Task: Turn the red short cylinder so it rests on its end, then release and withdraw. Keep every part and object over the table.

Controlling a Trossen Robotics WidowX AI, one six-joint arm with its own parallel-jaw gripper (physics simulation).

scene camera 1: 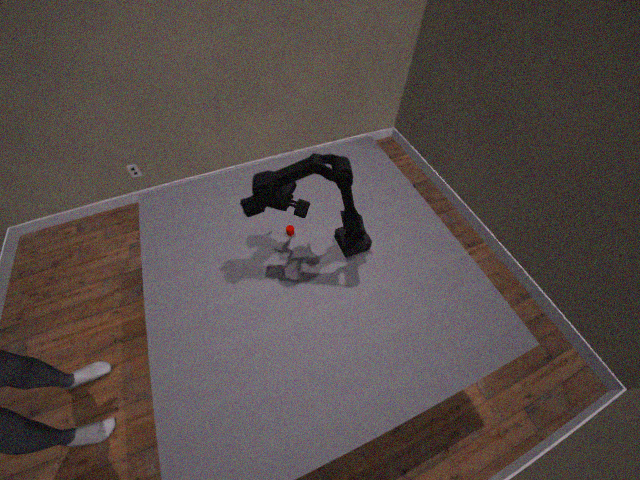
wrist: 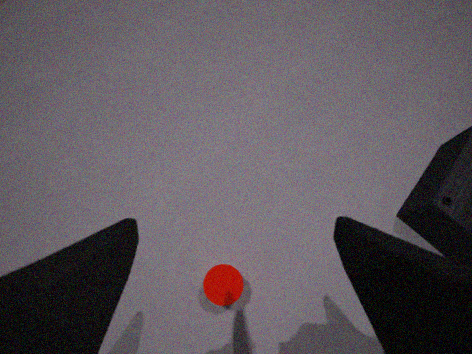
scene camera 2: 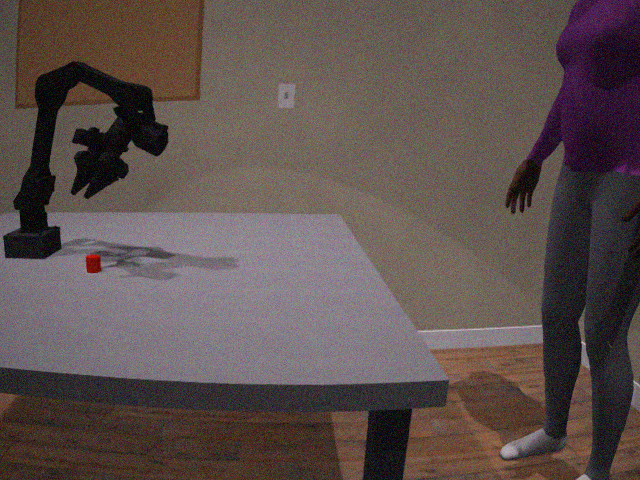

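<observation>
The red short cylinder (scene camera 1: 290, 230) (scene camera 2: 93, 263) (wrist: 223, 285) stands upright on its end on the grey table (scene camera 1: 232, 330) (scene camera 2: 232, 320). In the wrist view its round top face shows as a full disc, with a small shadow on its lower edge. My gripper (scene camera 2: 81, 195) (wrist: 237, 228) is open and empty, well above the table and apart from the cylinder. In the wrist view the cylinder shows between and below the two wide-set fingertips. In scene camera 1 the fingertips are hidden by the arm's own parts.
The arm's base (scene camera 1: 353, 241) (scene camera 2: 32, 242) stands on the table close to the cylinder. The arm's shadow lies on the table beside the cylinder. A person (scene camera 2: 584, 232) stands on the floor beyond the table's edge. A wall is behind the table.
</observation>
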